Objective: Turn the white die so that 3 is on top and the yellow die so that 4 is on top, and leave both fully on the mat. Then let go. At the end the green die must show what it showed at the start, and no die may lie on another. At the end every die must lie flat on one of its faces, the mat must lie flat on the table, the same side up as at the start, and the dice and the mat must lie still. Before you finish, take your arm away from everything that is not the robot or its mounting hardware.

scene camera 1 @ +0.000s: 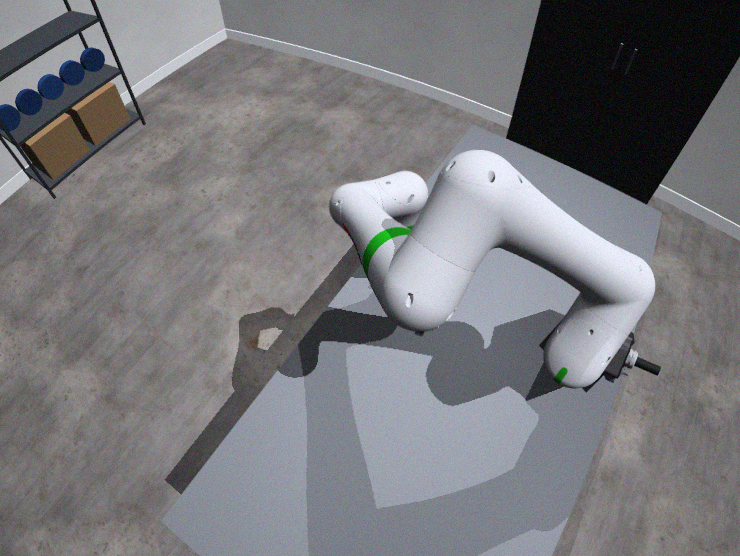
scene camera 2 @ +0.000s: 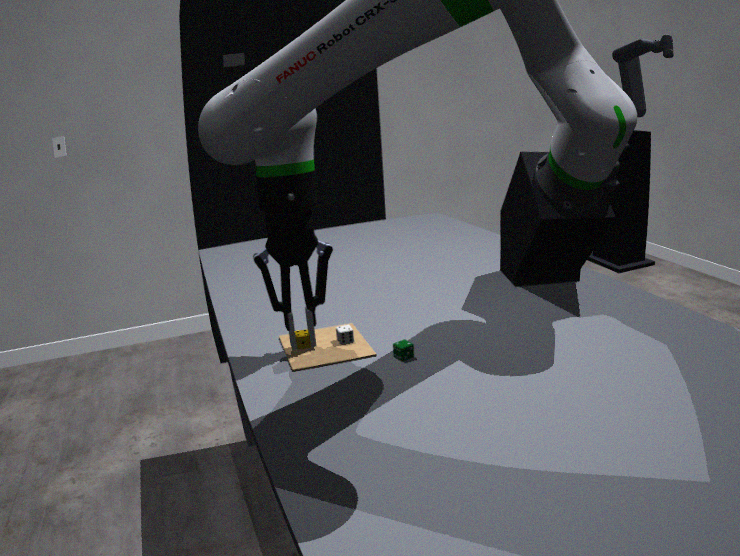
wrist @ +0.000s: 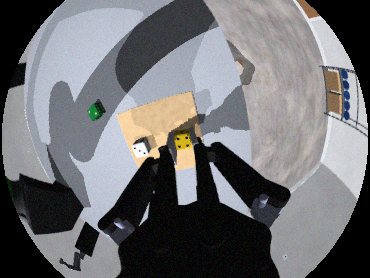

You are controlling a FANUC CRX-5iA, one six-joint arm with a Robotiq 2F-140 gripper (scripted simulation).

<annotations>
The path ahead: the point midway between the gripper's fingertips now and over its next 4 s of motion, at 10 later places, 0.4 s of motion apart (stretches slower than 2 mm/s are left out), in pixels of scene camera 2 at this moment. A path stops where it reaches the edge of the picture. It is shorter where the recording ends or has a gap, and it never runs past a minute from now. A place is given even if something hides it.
My gripper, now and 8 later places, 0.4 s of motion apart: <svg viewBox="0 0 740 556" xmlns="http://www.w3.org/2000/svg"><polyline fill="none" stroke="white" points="303,345 303,346 302,342 300,317 297,297 296,288 295,277 292,255 291,242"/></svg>
</annotations>
